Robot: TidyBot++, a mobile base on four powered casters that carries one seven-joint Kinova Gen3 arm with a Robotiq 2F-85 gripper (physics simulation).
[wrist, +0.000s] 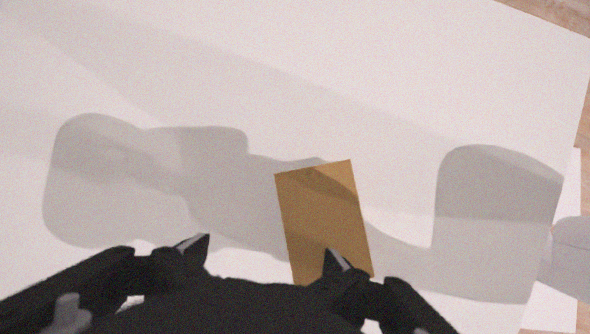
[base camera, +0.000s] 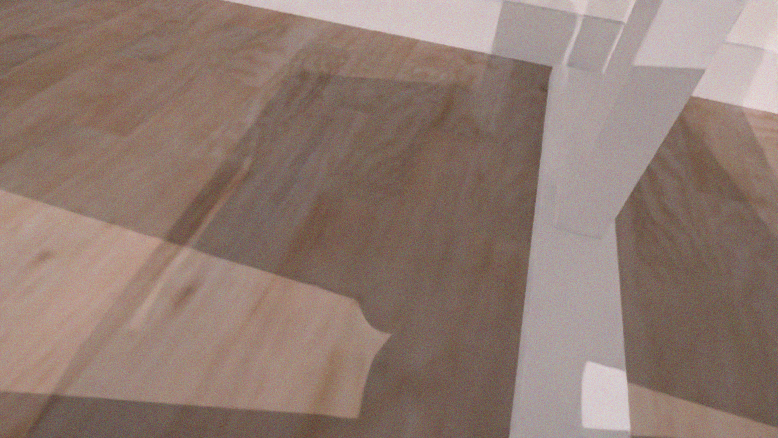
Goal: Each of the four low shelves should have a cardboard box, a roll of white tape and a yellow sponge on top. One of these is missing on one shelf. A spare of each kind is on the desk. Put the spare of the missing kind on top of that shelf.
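Places are measured from the arm's base along level axes (x ahead, y left, z up), in millimetres.
Pixels of known places: gripper, fingertip midpoint: [wrist: 266, 254].
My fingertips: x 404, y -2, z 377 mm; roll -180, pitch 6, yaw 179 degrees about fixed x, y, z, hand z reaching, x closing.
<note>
Behind a point stands the place of what it marks.
A brown cardboard box [wrist: 322, 215] @[x 366, y -35, z 373 mm] lies on the white desk top [wrist: 310, 40] @[x 393, y -214, z 323 mm] in the wrist view, a little right of the middle. My gripper [wrist: 266, 254] @[x 404, y -2, z 377 mm] is open, with nothing between its fingers. It is above the desk top. The right fingertip overlaps the lower part of the box in the view, and the left fingertip is to the left of the box. The white tape, the yellow sponge and the low shelves cannot be made out in these views.
A pale post [base camera: 571, 304] stands on the wooden floor [base camera: 381, 206] @[x 476, y -8, z -397 mm] right of the middle in the base camera view. A rounded grey object [wrist: 575, 255] shows at the right edge of the wrist view, beside the desk. Arm shadows fall across the desk top.
</note>
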